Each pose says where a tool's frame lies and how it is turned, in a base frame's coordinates. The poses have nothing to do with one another.
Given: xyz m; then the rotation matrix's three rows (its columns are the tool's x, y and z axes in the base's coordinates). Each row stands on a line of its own.
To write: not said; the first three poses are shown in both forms.
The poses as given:
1:
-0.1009 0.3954 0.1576
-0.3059 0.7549 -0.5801
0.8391 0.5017 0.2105
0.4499 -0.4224 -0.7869
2:
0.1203 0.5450 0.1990
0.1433 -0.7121 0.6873
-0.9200 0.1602 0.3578
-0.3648 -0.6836 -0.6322
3:
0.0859 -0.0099 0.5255
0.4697 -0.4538 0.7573
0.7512 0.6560 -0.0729
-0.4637 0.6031 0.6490
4:
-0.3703 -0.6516 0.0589
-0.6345 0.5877 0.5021
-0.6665 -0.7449 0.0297
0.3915 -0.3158 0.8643
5:
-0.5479 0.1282 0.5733
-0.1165 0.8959 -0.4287
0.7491 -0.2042 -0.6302
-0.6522 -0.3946 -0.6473
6:
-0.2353 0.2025 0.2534
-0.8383 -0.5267 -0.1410
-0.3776 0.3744 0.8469
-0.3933 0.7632 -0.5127
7:
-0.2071 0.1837 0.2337
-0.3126 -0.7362 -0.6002
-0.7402 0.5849 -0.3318
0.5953 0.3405 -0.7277
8:
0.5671 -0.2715 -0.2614
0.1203 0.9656 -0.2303
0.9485 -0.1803 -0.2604
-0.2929 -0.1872 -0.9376
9:
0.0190 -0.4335 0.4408
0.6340 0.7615 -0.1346
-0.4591 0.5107 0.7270
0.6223 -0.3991 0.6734
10:
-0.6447 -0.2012 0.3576
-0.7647 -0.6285 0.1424
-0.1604 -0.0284 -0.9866
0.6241 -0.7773 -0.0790
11:
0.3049 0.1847 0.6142
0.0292 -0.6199 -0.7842
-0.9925 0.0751 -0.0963
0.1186 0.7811 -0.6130
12:
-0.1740 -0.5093 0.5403
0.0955 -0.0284 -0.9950
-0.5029 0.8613 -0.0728
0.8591 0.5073 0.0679
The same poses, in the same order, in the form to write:
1: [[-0.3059 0.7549 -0.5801 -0.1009], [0.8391 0.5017 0.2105 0.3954], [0.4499 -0.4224 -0.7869 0.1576], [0 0 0 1]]
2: [[0.1433 -0.7121 0.6873 0.1203], [-0.9200 0.1602 0.3578 0.5450], [-0.3648 -0.6836 -0.6322 0.1990], [0 0 0 1]]
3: [[0.4697 -0.4538 0.7573 0.0859], [0.7512 0.6560 -0.0729 -0.0099], [-0.4637 0.6031 0.6490 0.5255], [0 0 0 1]]
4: [[-0.6345 0.5877 0.5021 -0.3703], [-0.6665 -0.7449 0.0297 -0.6516], [0.3915 -0.3158 0.8643 0.0589], [0 0 0 1]]
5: [[-0.1165 0.8959 -0.4287 -0.5479], [0.7491 -0.2042 -0.6302 0.1282], [-0.6522 -0.3946 -0.6473 0.5733], [0 0 0 1]]
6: [[-0.8383 -0.5267 -0.1410 -0.2353], [-0.3776 0.3744 0.8469 0.2025], [-0.3933 0.7632 -0.5127 0.2534], [0 0 0 1]]
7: [[-0.3126 -0.7362 -0.6002 -0.2071], [-0.7402 0.5849 -0.3318 0.1837], [0.5953 0.3405 -0.7277 0.2337], [0 0 0 1]]
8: [[0.1203 0.9656 -0.2303 0.5671], [0.9485 -0.1803 -0.2604 -0.2715], [-0.2929 -0.1872 -0.9376 -0.2614], [0 0 0 1]]
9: [[0.6340 0.7615 -0.1346 0.0190], [-0.4591 0.5107 0.7270 -0.4335], [0.6223 -0.3991 0.6734 0.4408], [0 0 0 1]]
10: [[-0.7647 -0.6285 0.1424 -0.6447], [-0.1604 -0.0284 -0.9866 -0.2012], [0.6241 -0.7773 -0.0790 0.3576], [0 0 0 1]]
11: [[0.0292 -0.6199 -0.7842 0.3049], [-0.9925 0.0751 -0.0963 0.1847], [0.1186 0.7811 -0.6130 0.6142], [0 0 0 1]]
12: [[0.0955 -0.0284 -0.9950 -0.1740], [-0.5029 0.8613 -0.0728 -0.5093], [0.8591 0.5073 0.0679 0.5403], [0 0 0 1]]
